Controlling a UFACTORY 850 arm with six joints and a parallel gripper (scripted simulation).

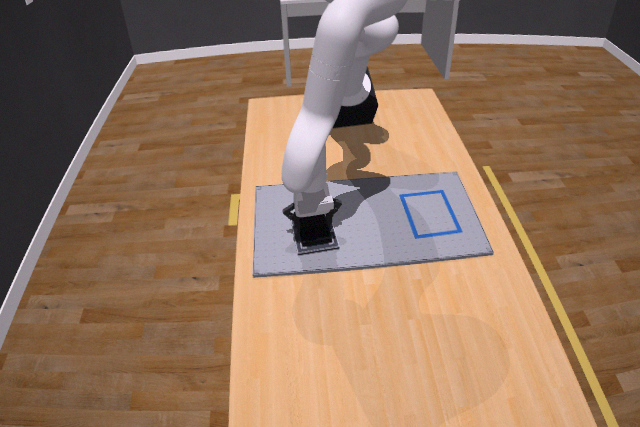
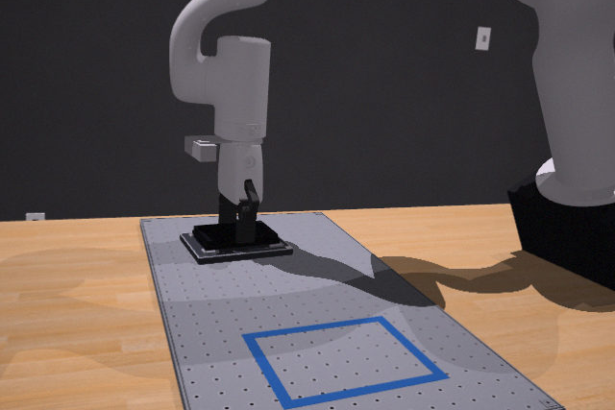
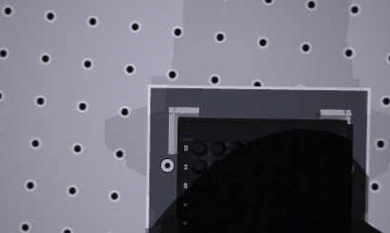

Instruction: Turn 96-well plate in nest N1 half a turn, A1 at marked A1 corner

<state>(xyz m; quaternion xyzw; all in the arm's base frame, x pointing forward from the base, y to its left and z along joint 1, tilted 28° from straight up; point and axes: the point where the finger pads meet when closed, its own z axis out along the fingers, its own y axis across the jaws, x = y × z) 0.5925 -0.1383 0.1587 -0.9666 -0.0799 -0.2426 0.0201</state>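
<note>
My gripper is now 10 mm above the black 96-well plate. The rest, counted from my hand: plate nest N1: 30 mm below.
</note>
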